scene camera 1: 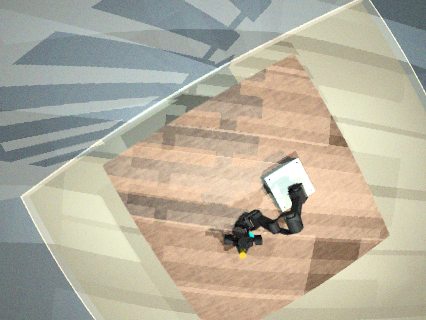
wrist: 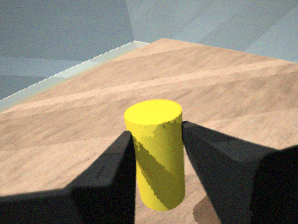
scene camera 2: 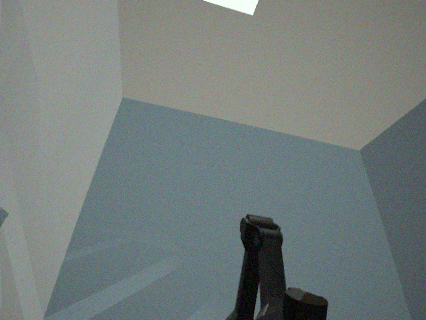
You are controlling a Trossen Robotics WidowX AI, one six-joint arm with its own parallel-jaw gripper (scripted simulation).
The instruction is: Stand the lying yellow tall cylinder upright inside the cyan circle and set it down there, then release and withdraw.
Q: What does the gripper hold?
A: A yellow tall cylinder.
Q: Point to a yellow tall cylinder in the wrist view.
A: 156, 129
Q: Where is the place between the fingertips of the gripper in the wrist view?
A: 156, 133
